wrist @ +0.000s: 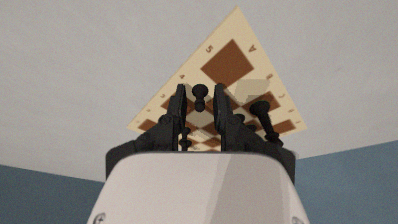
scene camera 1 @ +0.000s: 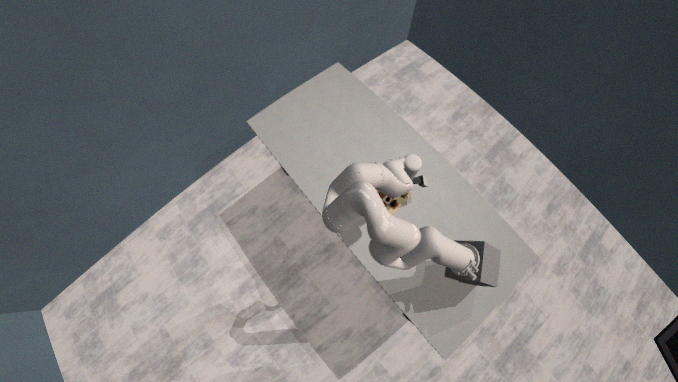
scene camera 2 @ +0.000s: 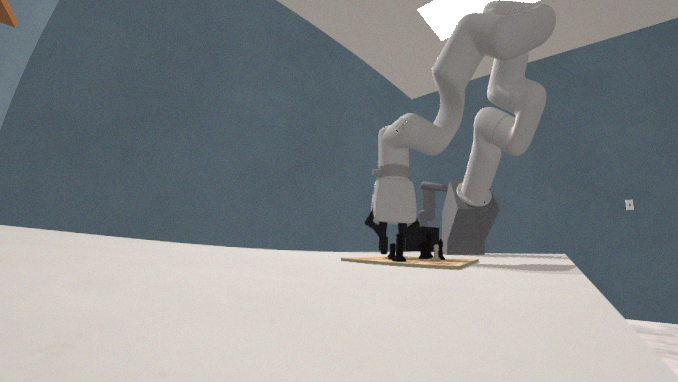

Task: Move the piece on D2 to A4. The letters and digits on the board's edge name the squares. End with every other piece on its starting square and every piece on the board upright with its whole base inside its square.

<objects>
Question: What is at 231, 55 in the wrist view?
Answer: A chessboard.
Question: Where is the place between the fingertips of the gripper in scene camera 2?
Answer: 391, 254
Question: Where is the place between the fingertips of the gripper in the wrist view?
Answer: At 199, 94
</objects>
